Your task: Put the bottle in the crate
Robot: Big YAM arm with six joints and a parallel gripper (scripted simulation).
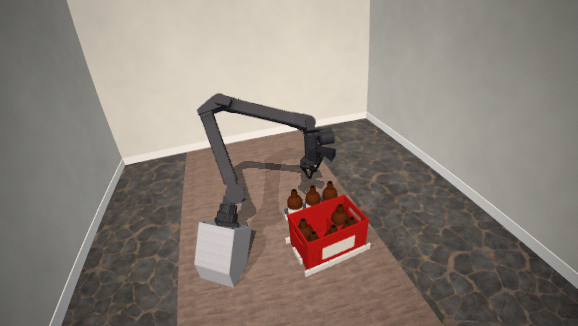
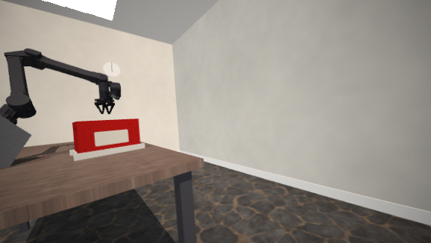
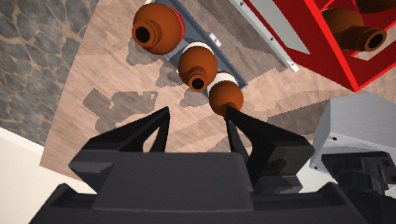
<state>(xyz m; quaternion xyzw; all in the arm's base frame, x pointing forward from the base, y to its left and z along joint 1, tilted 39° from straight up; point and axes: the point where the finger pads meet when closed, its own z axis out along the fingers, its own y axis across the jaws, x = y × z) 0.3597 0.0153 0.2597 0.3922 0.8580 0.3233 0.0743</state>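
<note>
Now: the grey tray 220 mm below my hand. Round my hand: red crate: 240 mm to the right, 150 mm below, 10 mm behind.
</note>
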